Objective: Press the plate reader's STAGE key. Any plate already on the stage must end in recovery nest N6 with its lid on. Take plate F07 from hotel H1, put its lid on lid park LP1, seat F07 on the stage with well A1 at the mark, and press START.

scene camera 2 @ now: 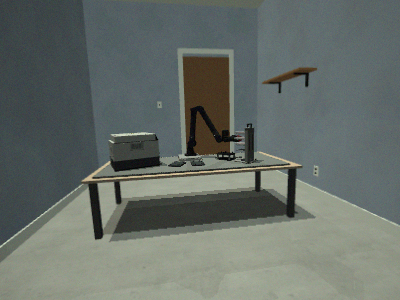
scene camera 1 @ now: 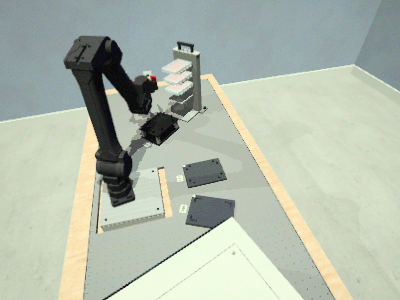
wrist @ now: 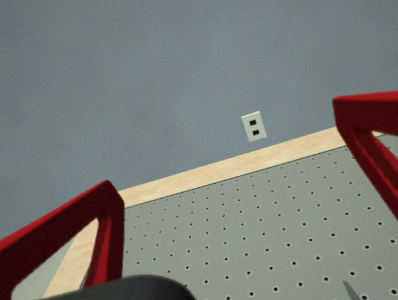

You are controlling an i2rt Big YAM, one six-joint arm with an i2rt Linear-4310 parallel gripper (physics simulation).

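Where they show: gripper, fingertip midpoint: (scene camera 2: 242, 137) (wrist: 217, 155); arm's base, origin of the base link: (scene camera 2: 190, 155) (scene camera 1: 121, 191).
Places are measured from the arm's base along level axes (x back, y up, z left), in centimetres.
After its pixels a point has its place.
Note:
My gripper (scene camera 1: 144, 80) {x -24.3, y 18.2, z 51.2 cm} (scene camera 2: 239, 138) {x -24.3, y 18.2, z 51.2 cm} (wrist: 217, 155) {x -24.3, y 18.2, z 51.2 cm} is open and empty, just left of the hotel's shelves in the first scene view, above the black stand. Its red fingers stand wide apart in the wrist view. The grey hotel tower (scene camera 1: 196, 80) {x -49.5, y 16.6, z 38.6 cm} (scene camera 2: 249, 145) {x -50.2, y 13.2, z 43.2 cm} holds three pale pink plates: a top one (scene camera 1: 177, 65) {x -40.9, y 25.7, z 40.3 cm}, a middle one (scene camera 1: 178, 77) {x -40.2, y 20.4, z 38.8 cm} and a lower one (scene camera 1: 179, 89) {x -39.5, y 15.1, z 36.9 cm}; their names cannot be read. A dark pad (scene camera 1: 204, 172) {x -33.8, y -1.9, z -3.8 cm} and a dark pad with corner brackets (scene camera 1: 212, 210) {x -28.7, y -1.8, z -21.5 cm} lie bare, with small unreadable labels. The plate reader (scene camera 1: 235, 275) {x -19.0, y 26.9, z -50.5 cm} (scene camera 2: 135, 151) {x -27.5, y 12.6, z -58.5 cm} shows no stage; its keys cannot be made out.
A black raised stand (scene camera 1: 160, 125) {x -25.3, y 3.1, z 29.0 cm} (scene camera 2: 226, 155) is between the arm's base plate (scene camera 1: 142, 212) {x -5.3, y -0.4, z -12.2 cm} and the hotel. The perforated grey table top (wrist: 240, 225) {x -23.9, y -2.9, z 69.2 cm} has a wooden rim (wrist: 225, 170) {x -25.0, y -4.2, z 85.3 cm}. A wall shelf (scene camera 2: 290, 75) hangs beyond the table's right end in the second scene view.

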